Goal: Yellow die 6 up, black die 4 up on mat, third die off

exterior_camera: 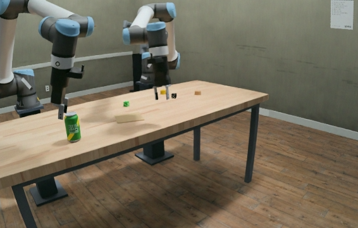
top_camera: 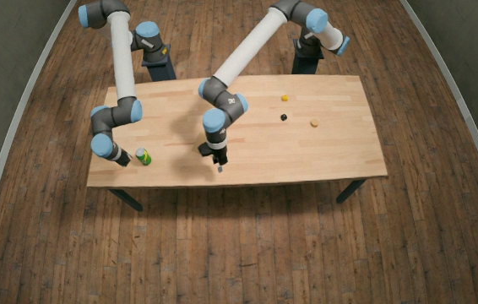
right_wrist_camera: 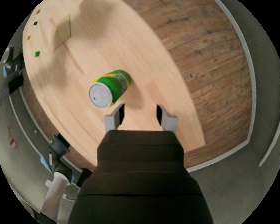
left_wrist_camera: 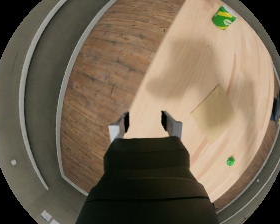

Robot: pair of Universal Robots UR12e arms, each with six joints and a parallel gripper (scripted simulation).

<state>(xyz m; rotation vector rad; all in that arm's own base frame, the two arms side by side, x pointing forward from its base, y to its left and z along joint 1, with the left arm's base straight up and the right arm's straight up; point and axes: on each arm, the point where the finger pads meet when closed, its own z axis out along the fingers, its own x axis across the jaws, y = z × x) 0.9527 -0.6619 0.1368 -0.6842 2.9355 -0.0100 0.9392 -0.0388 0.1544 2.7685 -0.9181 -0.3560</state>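
Observation:
My right gripper is now 510 mm to the right of the green die, 370 mm past it and 140 mm above it. From my right hand the other things lie so: black die (850 mm to the left, 320 mm behind, 140 mm below); then tan mat (400 mm to the left, 160 mm behind, 150 mm below); then yellow die (870 mm to the left, 460 mm behind, 140 mm below).

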